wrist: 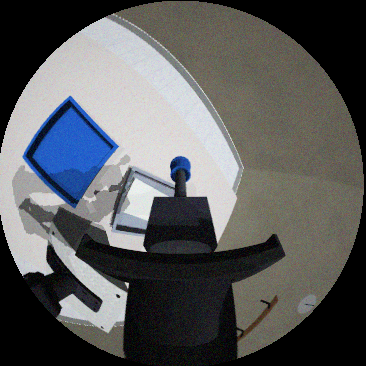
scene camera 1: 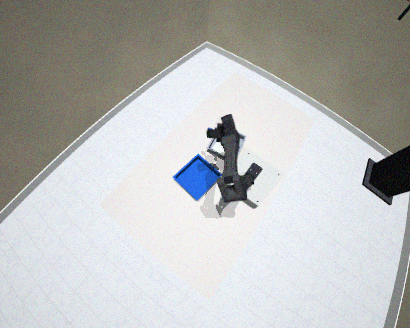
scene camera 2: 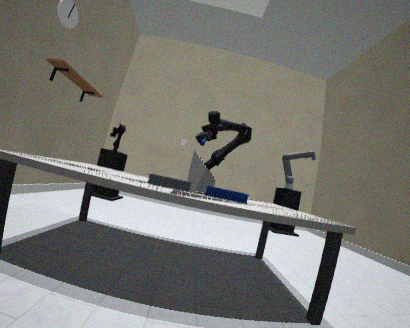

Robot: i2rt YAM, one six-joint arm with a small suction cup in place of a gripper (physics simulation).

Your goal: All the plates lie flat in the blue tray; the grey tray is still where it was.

Observation:
My suction cup [wrist: 179, 161] holds nothing. The table carries a blue tray [scene camera 1: 197, 176]. I also see a grey tray [wrist: 122, 222].
The blue tray is seen too in the wrist view [wrist: 67, 150].

